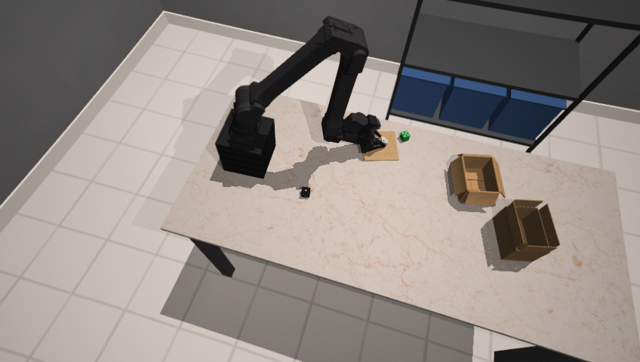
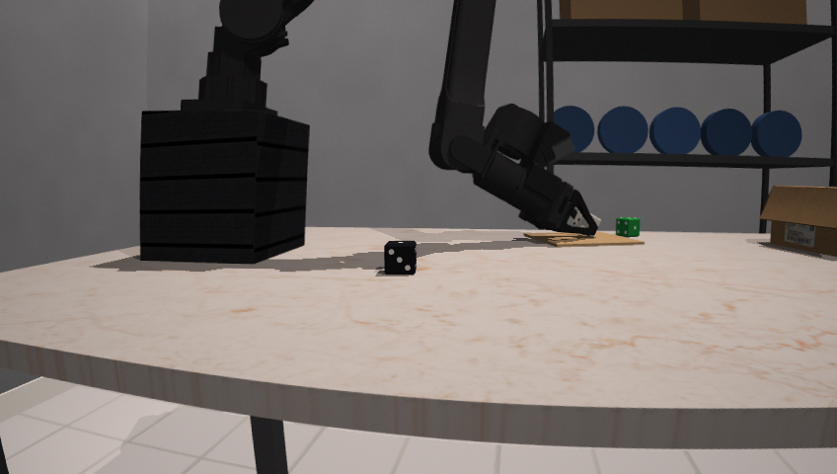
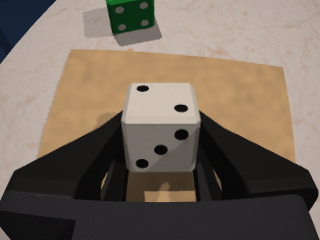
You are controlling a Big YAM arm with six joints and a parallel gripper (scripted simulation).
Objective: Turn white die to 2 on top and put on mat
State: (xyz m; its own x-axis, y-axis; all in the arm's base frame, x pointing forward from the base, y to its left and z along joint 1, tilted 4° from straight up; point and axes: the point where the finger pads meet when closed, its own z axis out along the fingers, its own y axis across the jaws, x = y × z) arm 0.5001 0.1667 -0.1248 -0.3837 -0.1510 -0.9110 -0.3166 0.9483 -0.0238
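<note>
My hand is 10 mm past the mat, 10 mm to the left of it and 20 mm above it. Round my hand: black die: 250 mm behind, 280 mm to the right; then green die: 80 mm ahead, 50 mm to the left.
</note>
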